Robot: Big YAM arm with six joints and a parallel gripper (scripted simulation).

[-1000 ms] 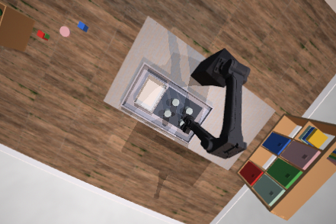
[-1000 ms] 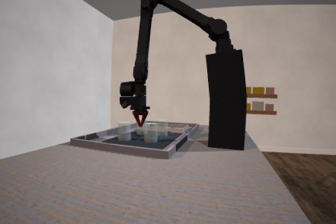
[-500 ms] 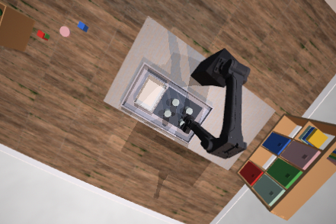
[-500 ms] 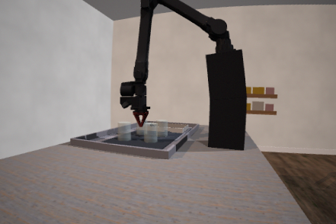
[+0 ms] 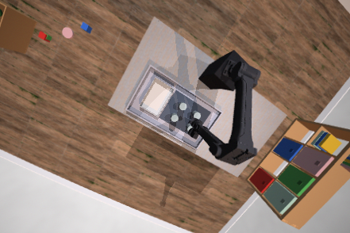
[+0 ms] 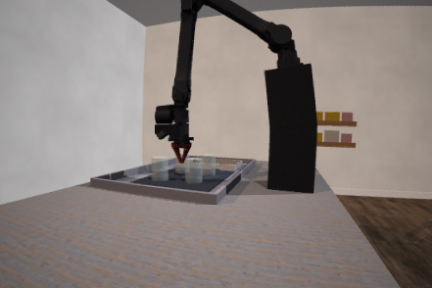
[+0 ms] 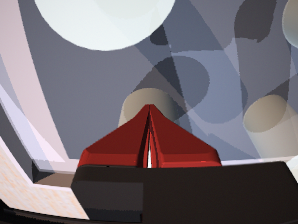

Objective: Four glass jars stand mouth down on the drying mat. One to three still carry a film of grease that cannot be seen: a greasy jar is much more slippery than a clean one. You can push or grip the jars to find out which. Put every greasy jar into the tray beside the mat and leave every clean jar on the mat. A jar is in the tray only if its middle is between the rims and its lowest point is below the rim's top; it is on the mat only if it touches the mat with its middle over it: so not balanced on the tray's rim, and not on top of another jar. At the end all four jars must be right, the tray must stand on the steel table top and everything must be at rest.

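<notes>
Now: hand 80 mm to the left of the dark drying mat, 80 mm above it and 10 mm past it. Round my hand: pale tray 390 mm to the right, 70 mm below, 50 mm behind.
</notes>
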